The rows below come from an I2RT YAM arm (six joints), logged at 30 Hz.
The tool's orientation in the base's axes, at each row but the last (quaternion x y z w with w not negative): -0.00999 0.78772 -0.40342 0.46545; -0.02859 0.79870 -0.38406 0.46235; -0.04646 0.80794 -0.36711 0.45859; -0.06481 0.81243 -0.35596 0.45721; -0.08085 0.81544 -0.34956 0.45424; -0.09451 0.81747 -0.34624 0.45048; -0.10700 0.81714 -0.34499 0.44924; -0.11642 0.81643 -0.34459 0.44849; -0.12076 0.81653 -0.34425 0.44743; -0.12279 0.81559 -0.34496 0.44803; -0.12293 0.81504 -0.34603 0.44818
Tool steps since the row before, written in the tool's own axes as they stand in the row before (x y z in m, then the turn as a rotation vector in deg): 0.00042 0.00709 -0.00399 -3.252 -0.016 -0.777; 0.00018 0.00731 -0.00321 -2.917 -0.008 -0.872; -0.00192 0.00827 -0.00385 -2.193 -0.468 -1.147; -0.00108 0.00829 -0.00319 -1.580 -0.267 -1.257; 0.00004 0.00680 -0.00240 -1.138 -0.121 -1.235; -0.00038 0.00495 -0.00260 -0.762 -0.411 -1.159; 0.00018 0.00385 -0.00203 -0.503 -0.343 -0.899; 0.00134 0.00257 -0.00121 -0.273 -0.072 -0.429; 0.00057 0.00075 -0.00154 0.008 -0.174 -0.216; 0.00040 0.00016 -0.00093 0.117 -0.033 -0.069; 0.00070 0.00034 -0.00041 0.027 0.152 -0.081
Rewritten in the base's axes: -0.00064 0.00712 -0.00391 1.261 1.748 2.556; -0.00028 0.00695 -0.00392 0.999 1.675 2.337; 0.00028 0.00892 -0.00271 0.250 1.195 2.203; -0.00007 0.00824 -0.00349 -0.144 1.136 1.684; -0.00067 0.00622 -0.00358 -0.354 1.035 1.280; -0.00109 0.00510 -0.00205 -0.555 0.608 1.190; -0.00122 0.00371 -0.00193 -0.484 0.411 0.881; -0.00144 0.00178 -0.00215 -0.201 0.280 0.381; -0.00150 0.00096 -0.00031 -0.200 -0.034 0.190; -0.00097 0.00033 -0.00003 -0.126 -0.053 -0.029; -0.00069 0.00008 -0.00053 -0.065 0.134 -0.091
